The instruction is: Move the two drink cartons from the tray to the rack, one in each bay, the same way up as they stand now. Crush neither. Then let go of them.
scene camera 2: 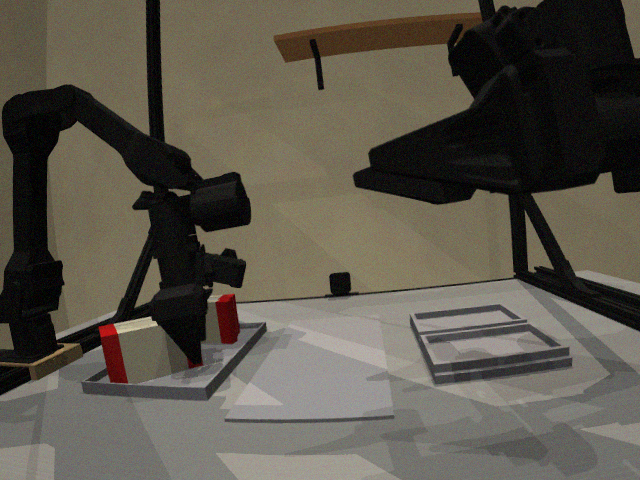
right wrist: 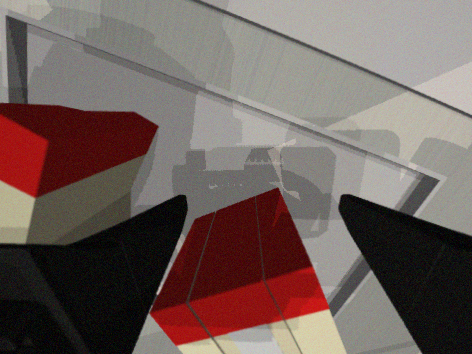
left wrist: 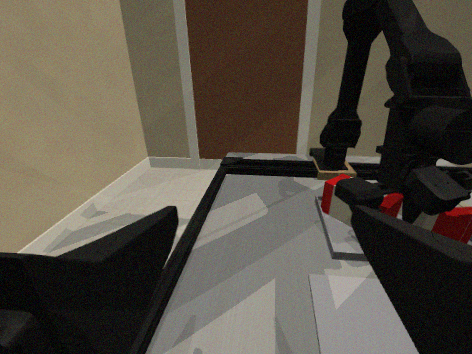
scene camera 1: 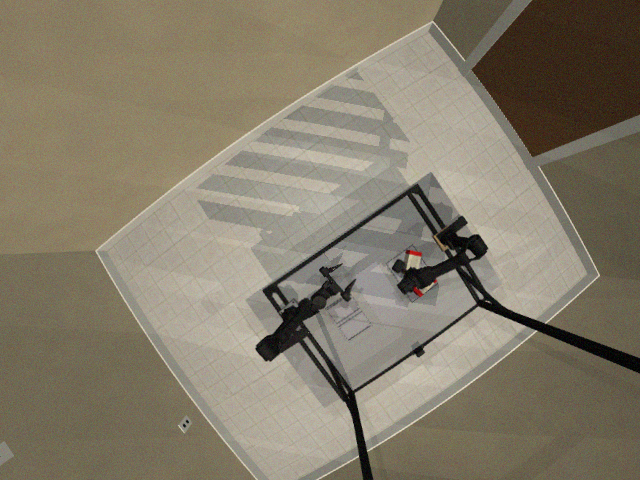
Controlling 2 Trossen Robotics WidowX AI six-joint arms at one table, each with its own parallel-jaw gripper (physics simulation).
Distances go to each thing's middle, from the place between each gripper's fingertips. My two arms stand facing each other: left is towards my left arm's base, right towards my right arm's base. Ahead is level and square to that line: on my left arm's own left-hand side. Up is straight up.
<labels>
Right now my left hand is 220 mm past the pale mat [scene camera 2: 333,369], 210 mm above it and 100 mm to the left of it. Round my left hand: grey tray [scene camera 2: 219,360] (310 mm to the right, 200 mm below, 190 mm behind).
Right now my right hand is 4 cm to the left of the grey tray, 3 cm past it and 2 cm above it. From my right hand the other things lie so: pale mat (16 cm to the left, 6 cm behind, 2 cm below).
</labels>
